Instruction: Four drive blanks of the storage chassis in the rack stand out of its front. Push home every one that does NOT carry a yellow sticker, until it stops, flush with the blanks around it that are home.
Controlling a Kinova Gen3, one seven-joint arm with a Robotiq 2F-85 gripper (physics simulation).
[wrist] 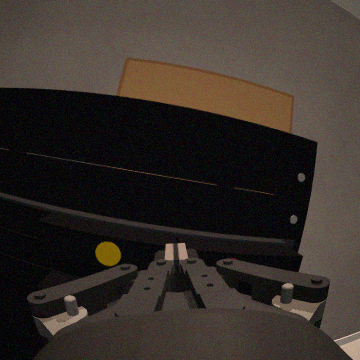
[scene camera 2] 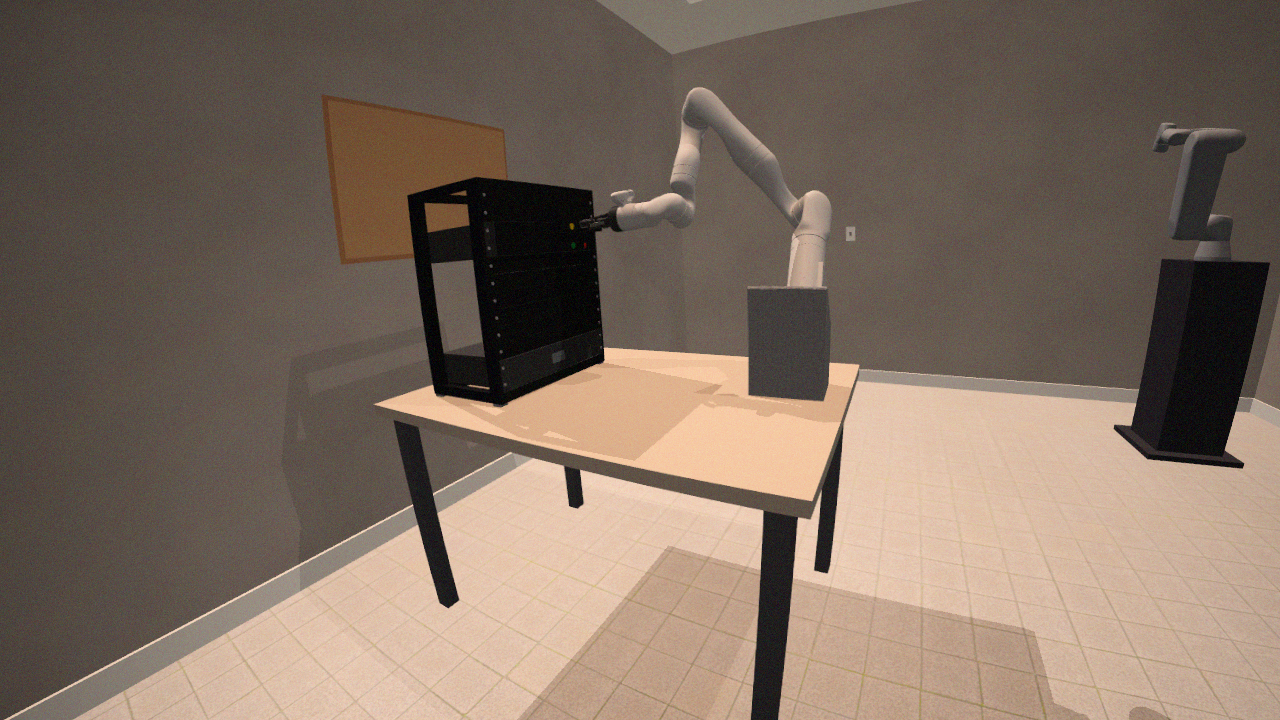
Scene:
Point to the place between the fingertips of my gripper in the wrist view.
At 175, 255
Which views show the black rack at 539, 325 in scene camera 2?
The wrist view and scene camera 2: all of them.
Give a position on a black rack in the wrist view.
72, 219

